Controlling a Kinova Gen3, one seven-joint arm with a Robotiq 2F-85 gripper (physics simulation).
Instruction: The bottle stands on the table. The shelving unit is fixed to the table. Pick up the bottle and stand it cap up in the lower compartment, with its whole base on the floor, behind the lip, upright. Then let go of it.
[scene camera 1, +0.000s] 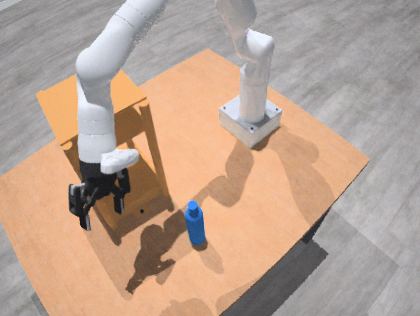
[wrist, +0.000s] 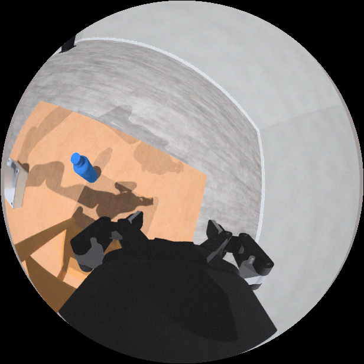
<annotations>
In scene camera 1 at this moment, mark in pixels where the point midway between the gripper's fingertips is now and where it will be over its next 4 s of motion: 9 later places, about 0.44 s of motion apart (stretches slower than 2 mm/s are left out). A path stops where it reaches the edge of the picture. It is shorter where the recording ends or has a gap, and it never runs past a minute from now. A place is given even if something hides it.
The gripper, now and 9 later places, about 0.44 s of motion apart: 103, 220; 108, 230; 116, 237; 105, 233; 112, 237; 117, 238; 118, 237; 119, 237; 119, 237; 119, 237
</annotations>
